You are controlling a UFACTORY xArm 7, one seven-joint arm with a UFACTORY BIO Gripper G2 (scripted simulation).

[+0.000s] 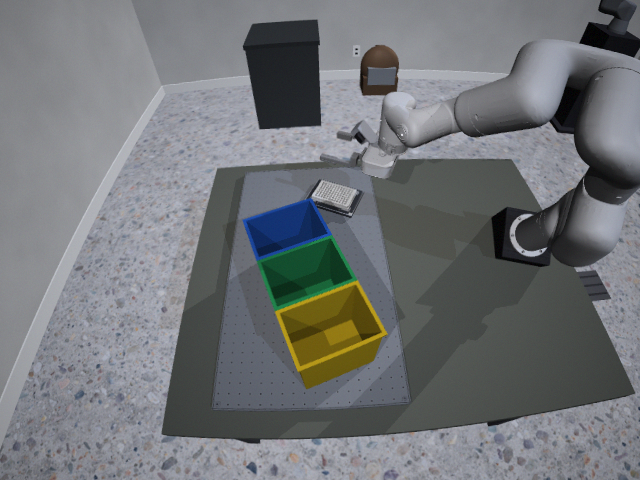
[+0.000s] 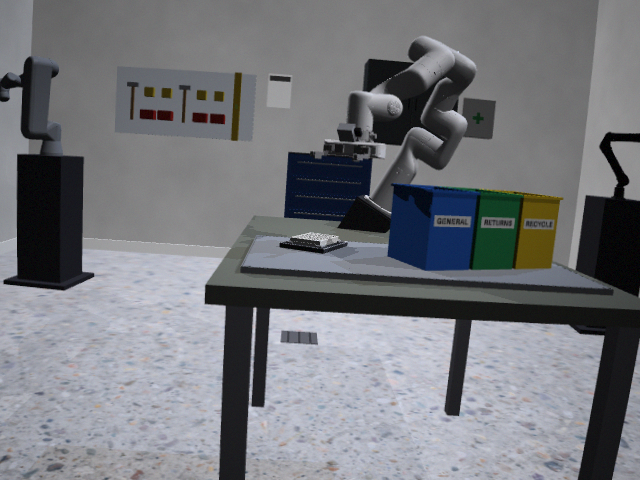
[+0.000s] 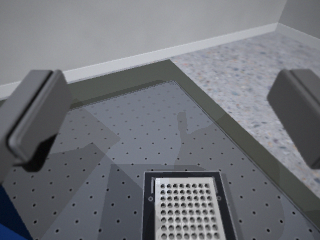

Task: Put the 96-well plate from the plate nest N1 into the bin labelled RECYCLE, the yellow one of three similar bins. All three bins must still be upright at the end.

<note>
The pictures show: a green returns bin, a blue general bin, a yellow recycle bin and a white 96-well plate.
</note>
